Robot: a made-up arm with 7 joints. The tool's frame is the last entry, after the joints. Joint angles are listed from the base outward.
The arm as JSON. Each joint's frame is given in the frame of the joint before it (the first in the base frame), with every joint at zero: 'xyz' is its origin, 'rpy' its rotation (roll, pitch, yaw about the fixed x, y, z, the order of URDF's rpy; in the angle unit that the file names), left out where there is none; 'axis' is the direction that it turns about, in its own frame. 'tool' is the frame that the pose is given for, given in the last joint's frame.
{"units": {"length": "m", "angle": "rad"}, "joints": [
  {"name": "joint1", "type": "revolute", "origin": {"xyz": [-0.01, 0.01, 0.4]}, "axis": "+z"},
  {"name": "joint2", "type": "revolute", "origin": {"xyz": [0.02, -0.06, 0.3], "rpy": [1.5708, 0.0, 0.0]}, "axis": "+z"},
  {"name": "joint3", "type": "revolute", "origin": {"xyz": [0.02, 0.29, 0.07], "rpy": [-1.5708, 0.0, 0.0]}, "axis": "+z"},
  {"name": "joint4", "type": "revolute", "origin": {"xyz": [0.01, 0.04, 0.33], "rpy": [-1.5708, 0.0, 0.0]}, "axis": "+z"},
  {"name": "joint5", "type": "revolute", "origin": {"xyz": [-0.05, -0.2, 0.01], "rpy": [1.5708, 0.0, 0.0]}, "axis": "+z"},
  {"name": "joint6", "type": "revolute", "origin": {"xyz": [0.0, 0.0, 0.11], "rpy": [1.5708, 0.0, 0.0]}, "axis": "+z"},
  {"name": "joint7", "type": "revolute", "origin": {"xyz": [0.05, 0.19, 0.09], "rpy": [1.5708, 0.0, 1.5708]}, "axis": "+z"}
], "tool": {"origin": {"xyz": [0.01, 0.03, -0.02], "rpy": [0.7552, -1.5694, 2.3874]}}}
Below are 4 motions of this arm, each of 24 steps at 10 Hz.
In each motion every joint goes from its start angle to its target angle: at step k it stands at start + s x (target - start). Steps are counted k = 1, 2, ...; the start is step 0. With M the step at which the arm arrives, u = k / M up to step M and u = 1 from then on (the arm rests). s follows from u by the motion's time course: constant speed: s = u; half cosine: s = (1 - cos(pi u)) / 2; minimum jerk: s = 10 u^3 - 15 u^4 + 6 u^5.
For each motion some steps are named. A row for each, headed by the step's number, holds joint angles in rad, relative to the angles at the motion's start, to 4 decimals.
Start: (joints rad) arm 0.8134 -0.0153 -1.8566 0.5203 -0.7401 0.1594 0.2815
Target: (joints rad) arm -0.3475 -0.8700 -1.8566 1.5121 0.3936 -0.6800 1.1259
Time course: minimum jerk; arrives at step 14
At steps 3, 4, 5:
3: -0.0807 -0.0594 0.0000 0.0689 0.0788 -0.0583 0.0587
4: -0.1680 -0.1237 0.0000 0.1435 0.1640 -0.1215 0.1222
5: -0.2860 -0.2106 0.0000 0.2443 0.2793 -0.2068 0.2080

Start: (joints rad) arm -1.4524 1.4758 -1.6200 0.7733 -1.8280 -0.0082 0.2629
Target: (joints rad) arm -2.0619 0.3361 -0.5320 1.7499 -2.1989 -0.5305 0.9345
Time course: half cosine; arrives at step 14
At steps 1, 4, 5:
1: -0.0076 -0.0143 0.0136 0.0122 -0.0046 -0.0065 0.0084
4: -0.1147 -0.2146 0.2048 0.1838 -0.0698 -0.0983 0.1264
5: -0.1725 -0.3226 0.3080 0.2764 -0.1050 -0.1478 0.1901

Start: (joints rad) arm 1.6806 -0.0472 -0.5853 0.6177 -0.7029 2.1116 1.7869
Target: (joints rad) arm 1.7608 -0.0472 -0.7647 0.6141 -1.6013 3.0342 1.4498
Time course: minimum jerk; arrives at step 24
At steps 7, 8, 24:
7: 0.0122 0.0000 -0.0273 -0.0005 -0.1368 0.1404 -0.0513
8: 0.0168 0.0000 -0.0377 -0.0008 -0.1886 0.1936 -0.0707
24: 0.0802 0.0000 -0.1794 -0.0036 -0.8984 0.9226 -0.3371

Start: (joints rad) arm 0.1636 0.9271 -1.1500 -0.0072 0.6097 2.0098 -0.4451
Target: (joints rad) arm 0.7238 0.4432 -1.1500 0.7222 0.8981 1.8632 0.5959
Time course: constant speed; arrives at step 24
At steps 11, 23, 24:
11: 0.2568 -0.2218 0.0000 0.3343 0.1322 -0.0672 0.4771
23: 0.5369 -0.4637 0.0000 0.6990 0.2764 -0.1405 0.9976
24: 0.5602 -0.4839 0.0000 0.7294 0.2884 -0.1466 1.0410

